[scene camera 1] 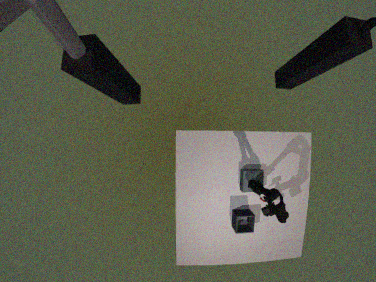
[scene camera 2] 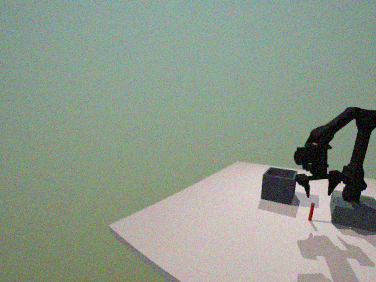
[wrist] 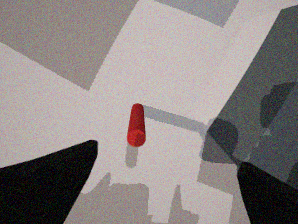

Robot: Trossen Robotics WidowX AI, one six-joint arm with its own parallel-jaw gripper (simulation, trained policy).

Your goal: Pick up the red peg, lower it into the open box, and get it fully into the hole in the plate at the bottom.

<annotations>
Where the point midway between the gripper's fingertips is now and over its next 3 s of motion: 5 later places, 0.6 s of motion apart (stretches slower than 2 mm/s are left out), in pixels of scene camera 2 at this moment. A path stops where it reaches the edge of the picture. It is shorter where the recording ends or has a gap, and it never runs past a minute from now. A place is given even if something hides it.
My gripper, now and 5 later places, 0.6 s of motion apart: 318,196; 314,207; 310,216; 304,210; 295,194; 288,176
</annotations>
